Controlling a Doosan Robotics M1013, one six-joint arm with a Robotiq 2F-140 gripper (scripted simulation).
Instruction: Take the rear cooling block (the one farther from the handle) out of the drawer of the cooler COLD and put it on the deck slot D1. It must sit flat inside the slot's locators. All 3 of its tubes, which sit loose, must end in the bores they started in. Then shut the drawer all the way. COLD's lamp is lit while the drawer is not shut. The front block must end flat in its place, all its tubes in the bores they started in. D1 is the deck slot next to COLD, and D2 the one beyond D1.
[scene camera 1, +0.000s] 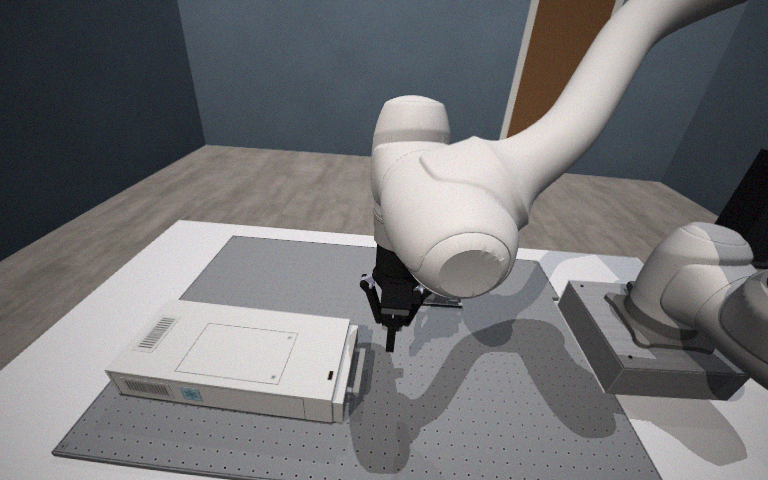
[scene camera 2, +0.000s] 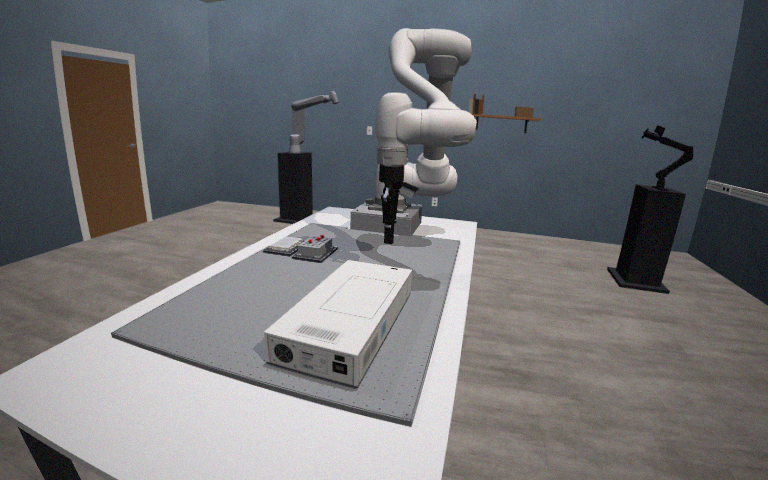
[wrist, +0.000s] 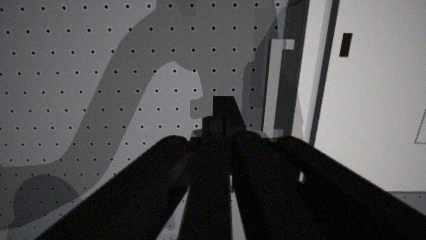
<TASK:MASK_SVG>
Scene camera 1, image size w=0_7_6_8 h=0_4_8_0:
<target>gripper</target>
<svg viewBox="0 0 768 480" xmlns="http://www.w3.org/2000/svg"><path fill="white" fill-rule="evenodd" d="M377 244L376 266L373 269L373 273L361 276L360 287L367 295L375 322L377 324L382 323L382 329L387 331L385 352L393 353L396 332L402 331L403 326L407 327L410 325L419 308L411 307L409 315L402 317L401 315L394 315L394 318L392 318L391 314L381 314L380 301L374 285L375 282L382 289L383 280L389 280L389 277L407 279L407 282L412 282L412 290L418 286L417 291L421 291L420 307L424 300L432 293L416 281L395 252L388 251Z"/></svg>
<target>white cooler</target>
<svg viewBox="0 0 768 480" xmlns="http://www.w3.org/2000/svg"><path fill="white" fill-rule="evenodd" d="M104 369L120 395L332 424L333 421L343 422L348 395L359 396L366 349L356 348L358 345L358 325L350 325L350 319L168 299ZM359 355L354 388L350 388L355 355Z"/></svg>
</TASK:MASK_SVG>
